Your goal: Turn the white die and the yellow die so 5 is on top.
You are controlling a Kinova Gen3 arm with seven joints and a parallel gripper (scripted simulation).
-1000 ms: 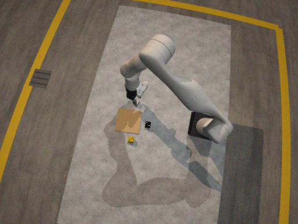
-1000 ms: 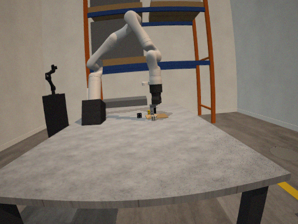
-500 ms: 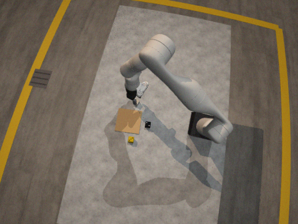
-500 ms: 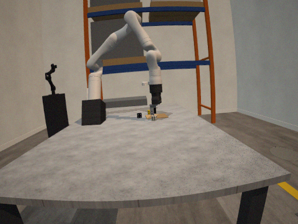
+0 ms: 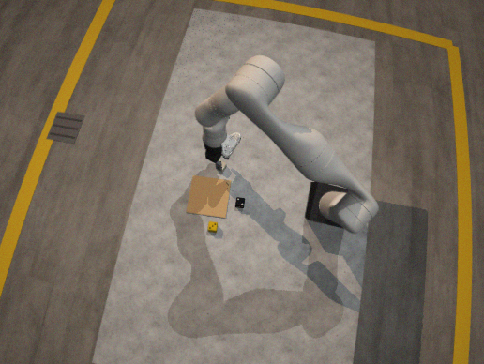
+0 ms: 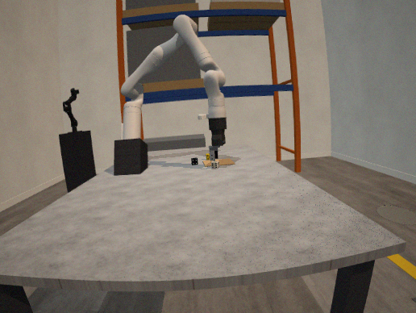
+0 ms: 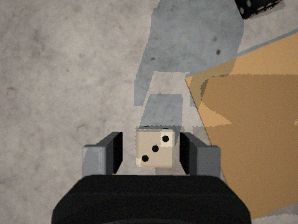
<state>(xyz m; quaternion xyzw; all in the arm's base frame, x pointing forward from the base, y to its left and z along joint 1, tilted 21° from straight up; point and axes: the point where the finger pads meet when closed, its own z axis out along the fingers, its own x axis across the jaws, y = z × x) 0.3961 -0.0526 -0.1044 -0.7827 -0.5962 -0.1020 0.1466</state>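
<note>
My gripper is now 40 mm above the white die. The rest, counted from my hand: tan mat: 20 mm ahead, 120 mm to the left, 50 mm below; black die: 100 mm behind, 120 mm to the left, 40 mm below; yellow die: 30 mm behind, 230 mm to the left, 40 mm below.
</note>
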